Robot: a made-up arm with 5 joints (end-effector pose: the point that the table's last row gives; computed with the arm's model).
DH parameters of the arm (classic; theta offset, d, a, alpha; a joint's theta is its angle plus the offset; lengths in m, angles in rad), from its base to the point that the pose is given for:
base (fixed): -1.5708 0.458 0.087 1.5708
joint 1: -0.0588 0 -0.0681 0
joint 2: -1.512 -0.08 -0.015 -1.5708
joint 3: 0 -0.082 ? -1.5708
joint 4: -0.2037 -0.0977 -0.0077 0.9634
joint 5: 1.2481 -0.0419 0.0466 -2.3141
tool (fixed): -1.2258 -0.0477 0 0
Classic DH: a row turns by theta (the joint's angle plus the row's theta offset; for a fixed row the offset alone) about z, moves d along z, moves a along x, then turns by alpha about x.
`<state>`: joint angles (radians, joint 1 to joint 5).
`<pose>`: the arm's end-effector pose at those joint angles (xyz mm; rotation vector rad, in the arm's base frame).
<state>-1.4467 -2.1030 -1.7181 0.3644 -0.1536</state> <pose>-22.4 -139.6 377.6 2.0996 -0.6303 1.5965</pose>
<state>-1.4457 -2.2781 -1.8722 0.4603 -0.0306</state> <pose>-0.6 -114.2 360.3 2.1667 -0.6714 1.8020</pose>
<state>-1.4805 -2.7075 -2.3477 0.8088 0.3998</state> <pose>71.2 -50.8 361.9 1.9575 -0.5811 2.3769</pose>
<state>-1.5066 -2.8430 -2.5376 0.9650 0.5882</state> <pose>95.2 -39.1 380.0 1.7758 -0.4695 2.4654</pose>
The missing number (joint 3, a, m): 0.075
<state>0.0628 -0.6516 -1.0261 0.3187 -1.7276</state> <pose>-77.0 -17.9 567.9 -0.9952 0.9868 1.5526</pose>
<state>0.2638 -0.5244 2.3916 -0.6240 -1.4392</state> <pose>238.7 30.3 438.7 -0.6656 -0.1946 -2.2135</pose>
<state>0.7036 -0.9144 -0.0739 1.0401 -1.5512</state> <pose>-69.6 71.1 356.4 -0.6541 0.4620 0.5354</pose>
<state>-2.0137 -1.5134 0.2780 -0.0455 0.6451</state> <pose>50.6 -263.5 559.1 2.4650 1.2682 -1.4245</pose>
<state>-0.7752 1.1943 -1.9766 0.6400 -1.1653</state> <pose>23.4 114.6 635.5 -0.7564 2.3502 0.7149</pose>
